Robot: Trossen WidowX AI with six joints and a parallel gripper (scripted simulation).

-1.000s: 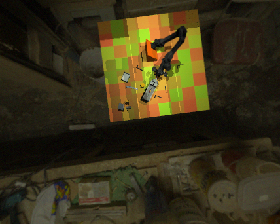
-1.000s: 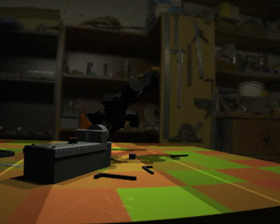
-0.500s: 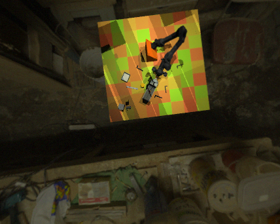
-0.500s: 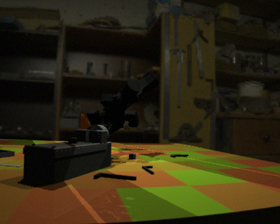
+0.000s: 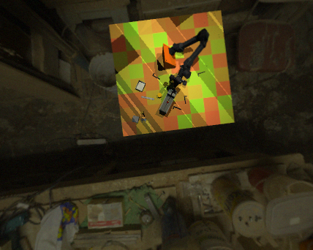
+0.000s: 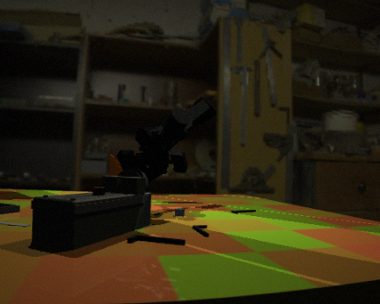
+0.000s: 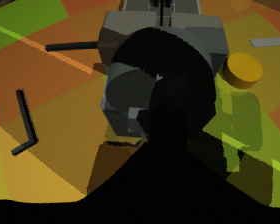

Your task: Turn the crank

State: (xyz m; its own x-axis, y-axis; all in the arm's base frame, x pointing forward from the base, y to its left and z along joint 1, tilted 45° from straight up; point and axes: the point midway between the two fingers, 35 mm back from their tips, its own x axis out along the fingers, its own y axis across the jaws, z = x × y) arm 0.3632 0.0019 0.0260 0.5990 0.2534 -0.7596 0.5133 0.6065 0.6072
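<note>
My gripper tip is 150 mm short of the red pointer, 100 mm to the left of it and 10 mm above it. Round my gripper tip: yellow disc 170 mm to the right, 80 mm below, 50 mm ahead; then brown crank handle 30 mm above, 10 mm to the left, 10 mm behind; then small cube 120 mm to the left, 90 mm behind, 80 mm below.
</note>
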